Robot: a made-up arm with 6 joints.
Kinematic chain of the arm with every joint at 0, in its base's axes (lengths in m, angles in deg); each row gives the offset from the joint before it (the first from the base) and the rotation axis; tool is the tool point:
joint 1: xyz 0 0 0.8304 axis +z
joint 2: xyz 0.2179 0 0 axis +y
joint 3: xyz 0 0 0.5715 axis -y
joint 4: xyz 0 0 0.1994 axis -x
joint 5: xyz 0.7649 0 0 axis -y
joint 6: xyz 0.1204 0 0 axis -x
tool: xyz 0 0 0
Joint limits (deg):
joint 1: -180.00..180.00
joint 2: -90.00..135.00
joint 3: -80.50..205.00
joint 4: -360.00..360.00
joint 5: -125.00..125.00
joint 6: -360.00..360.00
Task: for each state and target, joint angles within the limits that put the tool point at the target. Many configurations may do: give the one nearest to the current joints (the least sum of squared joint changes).
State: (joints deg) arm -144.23 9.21 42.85 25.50 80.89 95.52
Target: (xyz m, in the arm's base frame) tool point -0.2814 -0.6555 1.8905
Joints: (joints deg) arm -118.77 -14.20 2.92 35.04 95.55 95.52
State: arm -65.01 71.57 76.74 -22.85 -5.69 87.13
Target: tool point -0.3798 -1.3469 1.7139
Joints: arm -105.84 57.35 84.36 -22.73 -2.64 87.13
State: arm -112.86 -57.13 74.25 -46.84 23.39 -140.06
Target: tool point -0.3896 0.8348 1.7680
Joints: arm -67.49 -52.45 71.77 -48.51 26.52 -140.06
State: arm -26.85 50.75 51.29 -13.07 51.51 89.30
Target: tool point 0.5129 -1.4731 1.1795
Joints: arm -69.76 53.21 34.22 -16.73 55.14 89.30
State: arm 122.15 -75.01 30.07 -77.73 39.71 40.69
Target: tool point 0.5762 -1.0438 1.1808
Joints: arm 116.08 -86.37 59.04 -72.96 30.60 40.69
